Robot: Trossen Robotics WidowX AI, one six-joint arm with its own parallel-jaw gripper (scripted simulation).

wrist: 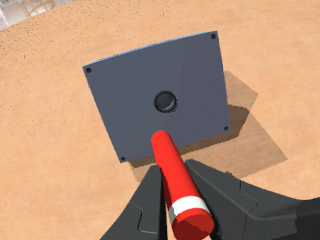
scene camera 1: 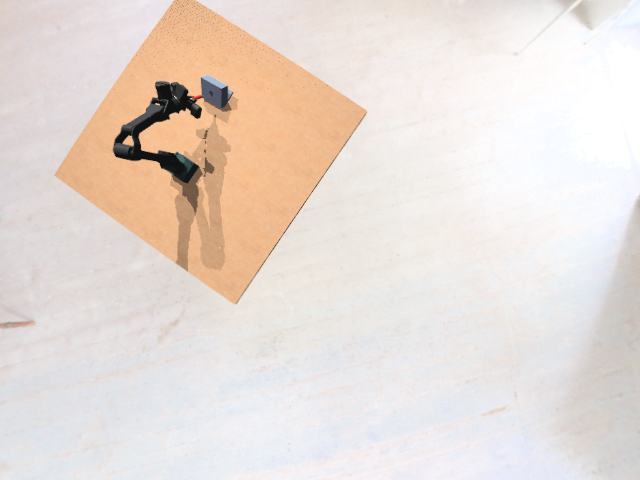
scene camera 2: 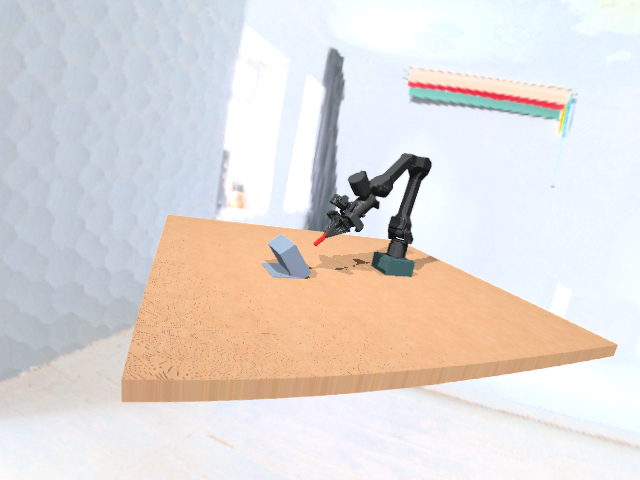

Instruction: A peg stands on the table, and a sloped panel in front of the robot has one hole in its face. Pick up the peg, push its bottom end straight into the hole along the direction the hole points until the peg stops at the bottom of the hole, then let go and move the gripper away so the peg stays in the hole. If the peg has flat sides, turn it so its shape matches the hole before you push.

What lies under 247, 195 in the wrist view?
My gripper.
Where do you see a sloped panel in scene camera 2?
286, 252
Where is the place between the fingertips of my gripper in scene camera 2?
At 324, 236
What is my gripper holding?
A peg.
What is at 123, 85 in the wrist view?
A sloped panel.
